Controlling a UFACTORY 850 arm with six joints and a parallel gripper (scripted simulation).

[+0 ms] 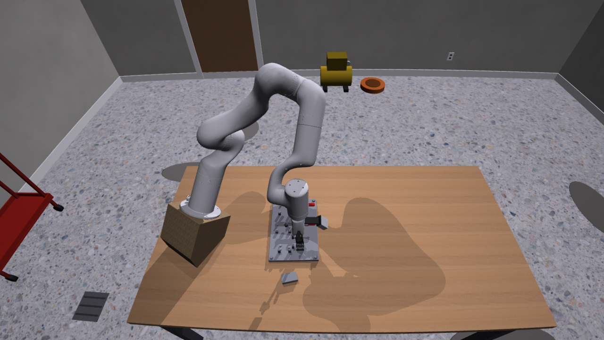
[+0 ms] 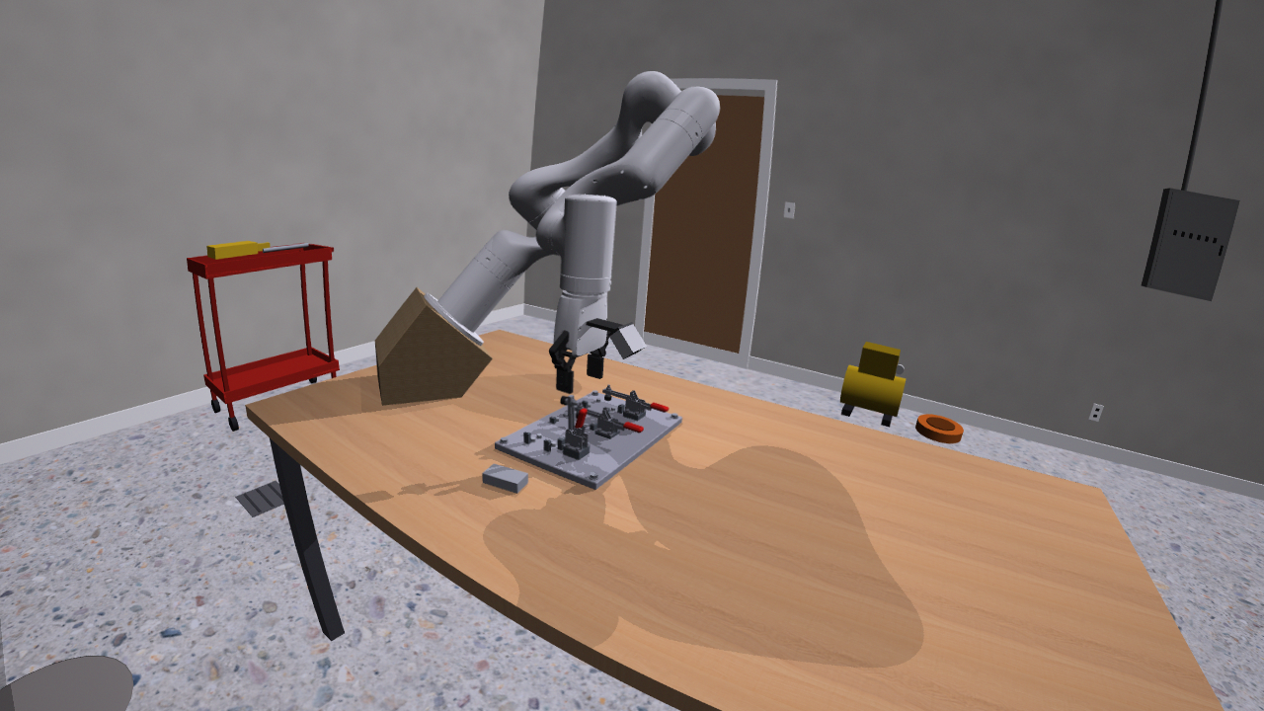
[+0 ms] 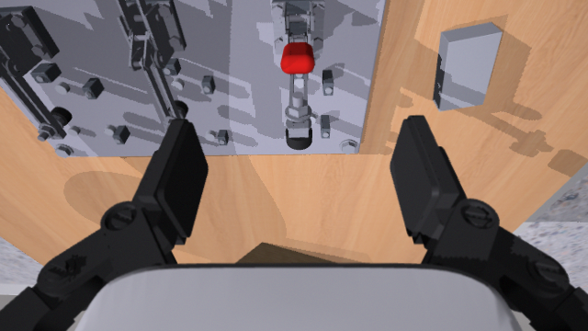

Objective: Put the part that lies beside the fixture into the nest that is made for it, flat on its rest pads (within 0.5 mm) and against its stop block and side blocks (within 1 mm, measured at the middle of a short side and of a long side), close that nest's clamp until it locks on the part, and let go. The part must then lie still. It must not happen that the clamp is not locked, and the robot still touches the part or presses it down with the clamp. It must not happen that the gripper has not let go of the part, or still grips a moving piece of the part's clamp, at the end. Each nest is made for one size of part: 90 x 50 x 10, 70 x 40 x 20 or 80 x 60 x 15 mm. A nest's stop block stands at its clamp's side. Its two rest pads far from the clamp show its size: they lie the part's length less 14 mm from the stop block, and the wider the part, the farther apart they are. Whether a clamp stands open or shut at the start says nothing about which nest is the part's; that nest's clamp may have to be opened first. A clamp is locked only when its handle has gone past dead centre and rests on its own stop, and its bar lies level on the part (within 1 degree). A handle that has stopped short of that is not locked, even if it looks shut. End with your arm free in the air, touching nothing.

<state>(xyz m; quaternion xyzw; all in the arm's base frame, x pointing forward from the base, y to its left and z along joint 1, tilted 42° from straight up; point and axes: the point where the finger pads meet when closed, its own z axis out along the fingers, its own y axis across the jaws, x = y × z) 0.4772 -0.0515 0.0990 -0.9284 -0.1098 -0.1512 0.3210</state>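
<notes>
My gripper is now 150 mm to the left of the grey block part and 150 mm above it. Round my hand: grey fixture plate: 70 mm behind, 90 mm to the left, 160 mm below.
</notes>
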